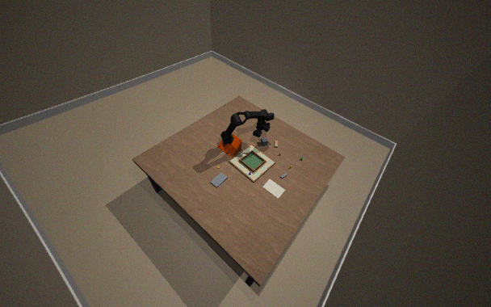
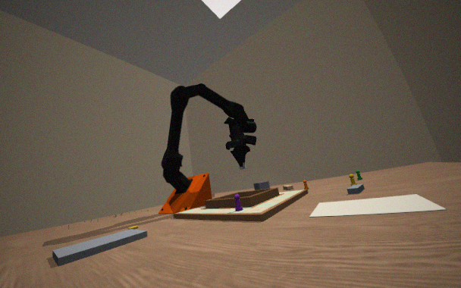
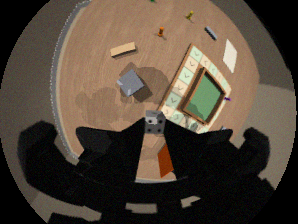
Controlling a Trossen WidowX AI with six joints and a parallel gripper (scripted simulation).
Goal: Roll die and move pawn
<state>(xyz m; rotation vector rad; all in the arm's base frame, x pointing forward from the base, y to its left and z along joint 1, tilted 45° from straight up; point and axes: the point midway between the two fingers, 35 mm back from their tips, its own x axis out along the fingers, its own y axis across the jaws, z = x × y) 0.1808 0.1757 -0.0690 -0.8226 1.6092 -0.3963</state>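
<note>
Right now the purple pawn is 150 mm ahead of my gripper tip, 300 mm to the right of it and 100 mm below it. Also, from my gripper tip: green dice tray (90 mm ahead, 180 mm to the right, 120 mm below); white die (right at my gripper tip); tan block (130 mm ahead, 130 mm to the left, 120 mm below).
</note>
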